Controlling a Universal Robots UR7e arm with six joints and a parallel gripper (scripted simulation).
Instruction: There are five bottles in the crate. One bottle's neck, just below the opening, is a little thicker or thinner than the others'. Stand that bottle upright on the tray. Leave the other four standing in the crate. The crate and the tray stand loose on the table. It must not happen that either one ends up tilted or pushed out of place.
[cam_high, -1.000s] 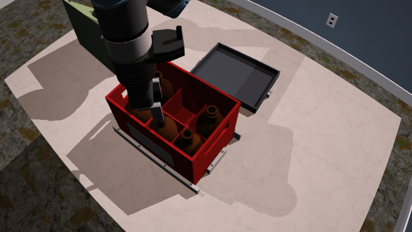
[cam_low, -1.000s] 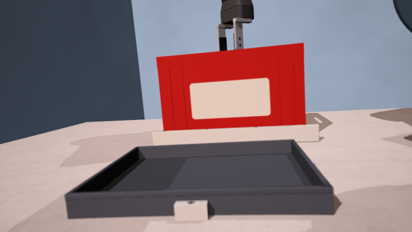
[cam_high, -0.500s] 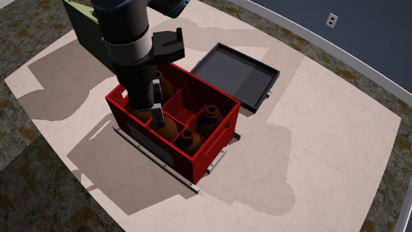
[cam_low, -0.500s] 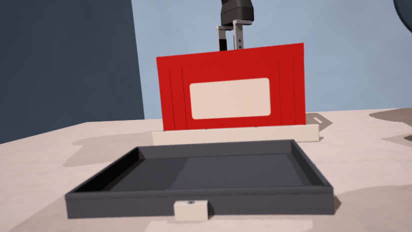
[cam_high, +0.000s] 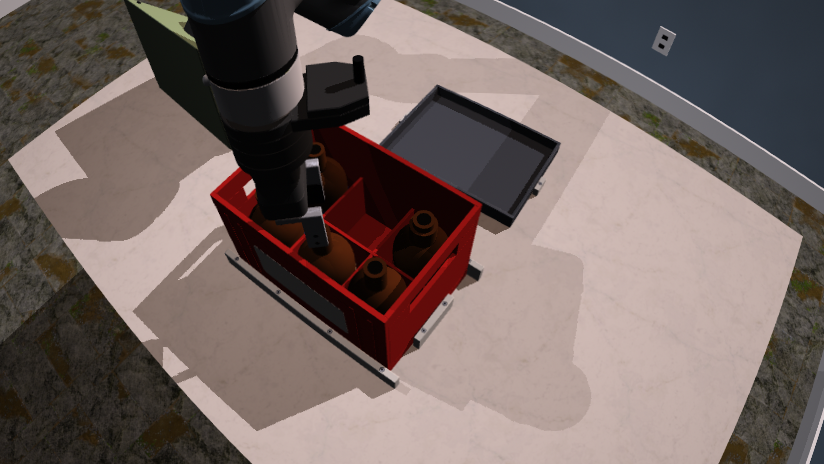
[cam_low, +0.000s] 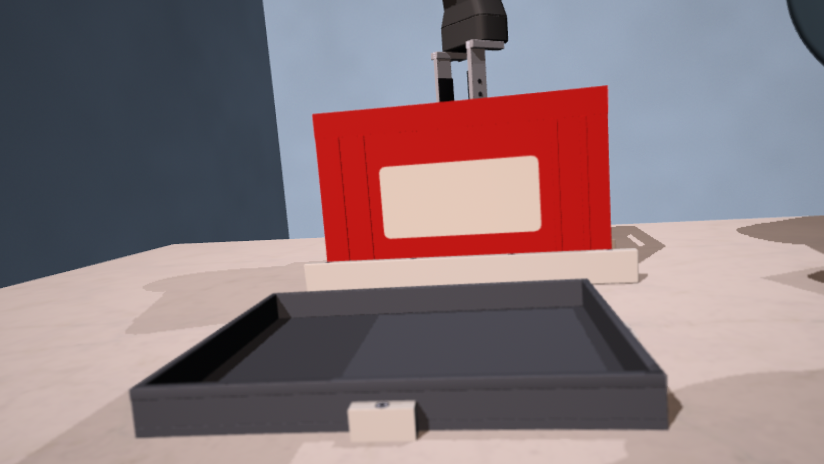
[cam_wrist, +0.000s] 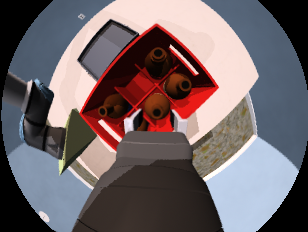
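The red crate lies 1 cm behind my hand, 4 cm to the left of it and 11 cm below it. Round my hand: bottle (8 cm ahead, 10 cm to the left, 11 cm below); then dark grey tray (3 cm behind, 33 cm to the left, 19 cm below).
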